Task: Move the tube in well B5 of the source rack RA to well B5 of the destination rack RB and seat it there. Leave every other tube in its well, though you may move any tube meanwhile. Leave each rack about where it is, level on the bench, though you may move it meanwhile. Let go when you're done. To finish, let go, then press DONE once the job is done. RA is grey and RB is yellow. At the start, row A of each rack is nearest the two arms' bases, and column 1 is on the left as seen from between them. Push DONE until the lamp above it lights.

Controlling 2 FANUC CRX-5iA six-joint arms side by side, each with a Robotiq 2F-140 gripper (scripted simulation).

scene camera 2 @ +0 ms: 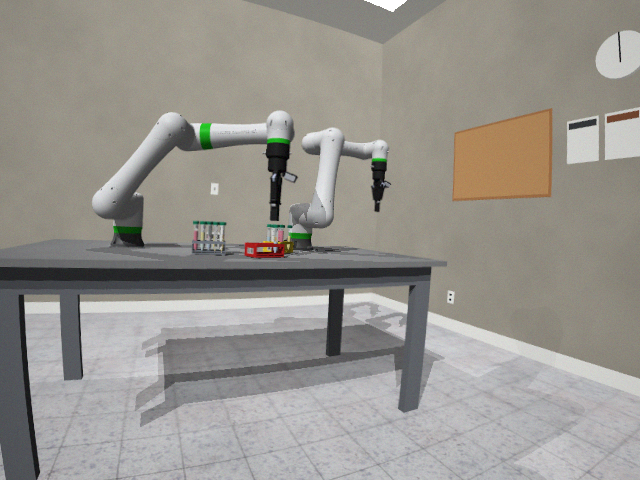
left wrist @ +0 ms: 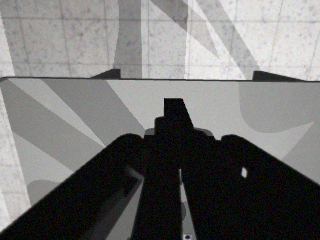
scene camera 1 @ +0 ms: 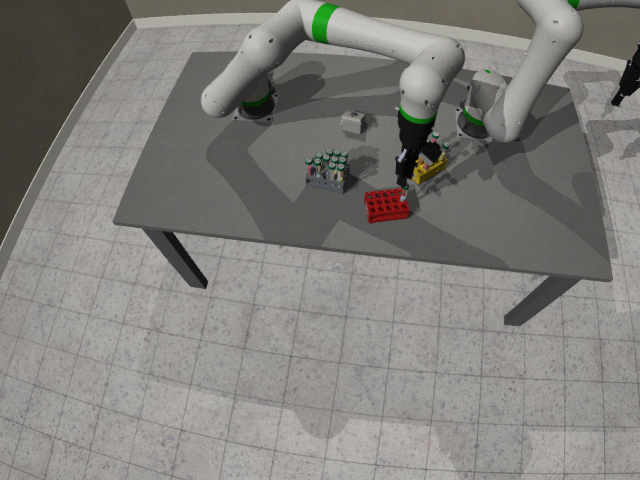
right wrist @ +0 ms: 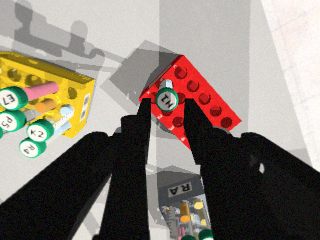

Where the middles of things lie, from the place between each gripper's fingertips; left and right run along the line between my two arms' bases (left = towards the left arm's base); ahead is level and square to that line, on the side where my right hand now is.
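Relative to the red rack (scene camera 1: 386,211), my right hand (scene camera 2: 274,220) is 15 cm above it, 2 cm short of it and 4 cm to the left of it. Counted from my right hand: grey rack RA (right wrist: 186,191), 15 cm below, 8 cm behind, 24 cm to the right; green-capped tube marked k2 (right wrist: 41,130), 11 cm below, 4 cm to the left, 13 cm behind.
Relative to the green-capped tube marked k2, my left gripper is 20 cm above it, 76 cm to the left of it and 27 cm short of it. Counted from my left hand: red rack, 24 cm below, 84 cm to the right, 42 cm ahead; grey rack RA, 24 cm below, 104 cm to the right, 32 cm ahead.
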